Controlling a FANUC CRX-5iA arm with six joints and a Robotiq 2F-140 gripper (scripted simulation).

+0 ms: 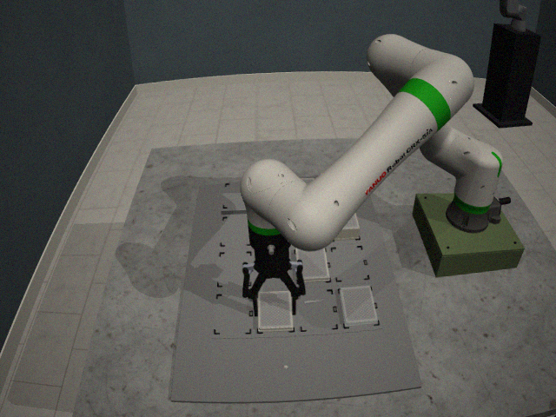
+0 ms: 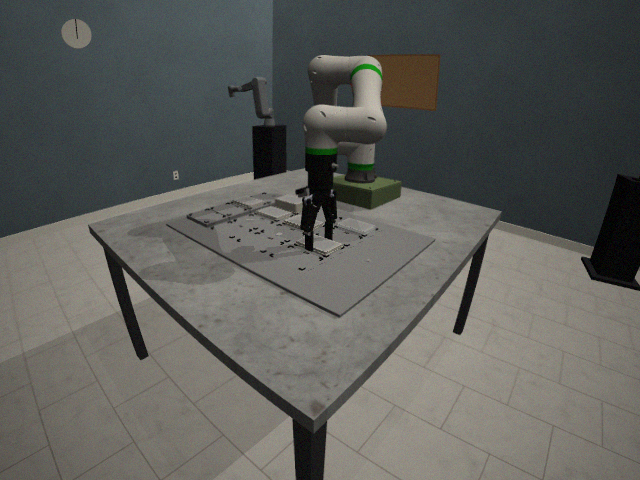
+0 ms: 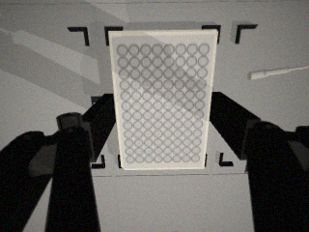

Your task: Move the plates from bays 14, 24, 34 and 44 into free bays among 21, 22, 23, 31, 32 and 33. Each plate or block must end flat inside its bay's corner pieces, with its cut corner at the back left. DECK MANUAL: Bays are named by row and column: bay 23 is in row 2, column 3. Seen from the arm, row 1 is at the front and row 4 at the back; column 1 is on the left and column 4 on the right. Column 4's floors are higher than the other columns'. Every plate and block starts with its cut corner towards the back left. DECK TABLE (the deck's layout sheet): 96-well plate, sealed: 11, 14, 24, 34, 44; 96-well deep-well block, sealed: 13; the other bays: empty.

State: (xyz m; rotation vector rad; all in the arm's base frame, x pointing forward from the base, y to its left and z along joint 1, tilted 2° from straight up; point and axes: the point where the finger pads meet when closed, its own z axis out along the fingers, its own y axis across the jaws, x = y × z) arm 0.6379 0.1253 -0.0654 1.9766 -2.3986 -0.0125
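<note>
The white pointed piece lies 10 cm behind my hand, 3 cm below it and 1 cm to the right of it. Round my hand: sealed deep-well block: 28 cm to the right, 27 cm behind, 1 cm below.
</note>
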